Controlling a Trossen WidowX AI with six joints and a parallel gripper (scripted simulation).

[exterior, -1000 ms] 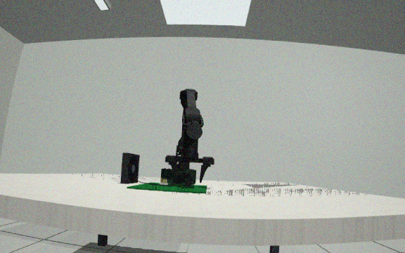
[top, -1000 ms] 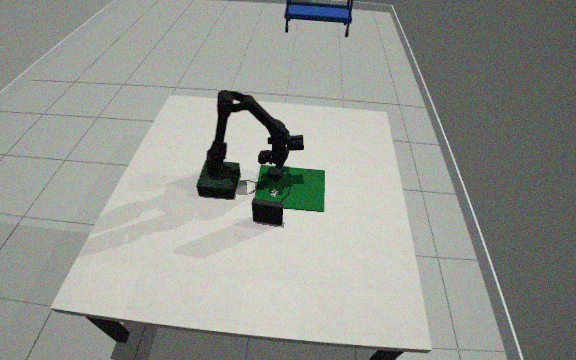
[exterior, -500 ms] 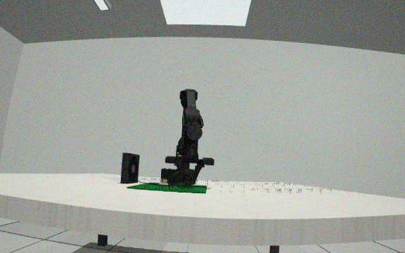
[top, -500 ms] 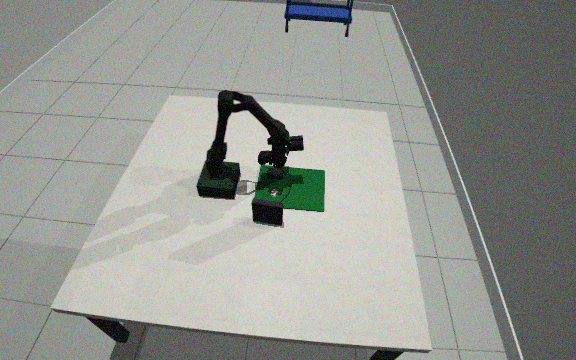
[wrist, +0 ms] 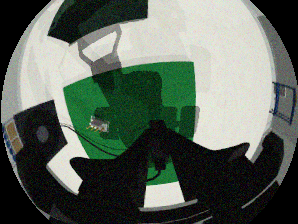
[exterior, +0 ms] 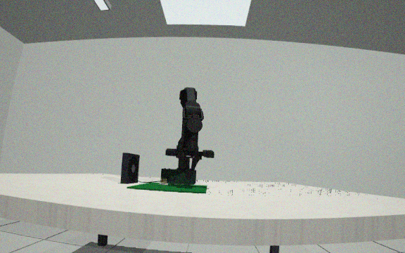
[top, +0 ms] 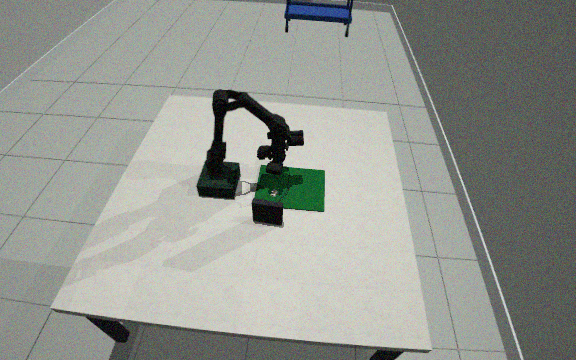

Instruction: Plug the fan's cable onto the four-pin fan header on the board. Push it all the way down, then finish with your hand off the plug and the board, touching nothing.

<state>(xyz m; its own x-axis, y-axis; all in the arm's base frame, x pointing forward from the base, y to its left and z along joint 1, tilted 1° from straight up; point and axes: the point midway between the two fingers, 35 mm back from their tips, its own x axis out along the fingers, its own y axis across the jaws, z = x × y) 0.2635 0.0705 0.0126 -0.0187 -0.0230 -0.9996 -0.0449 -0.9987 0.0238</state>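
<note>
My gripper tip is now 100 mm to the left of the pale fan header, 50 mm above it and 10 mm short of it. Round my gripper tip: small black plug: 10 mm ahead, 10 mm above; green board: 70 mm ahead, 60 mm below, 40 mm to the right; black fan: 230 mm to the right, 10 mm ahead, 10 mm above.
</note>
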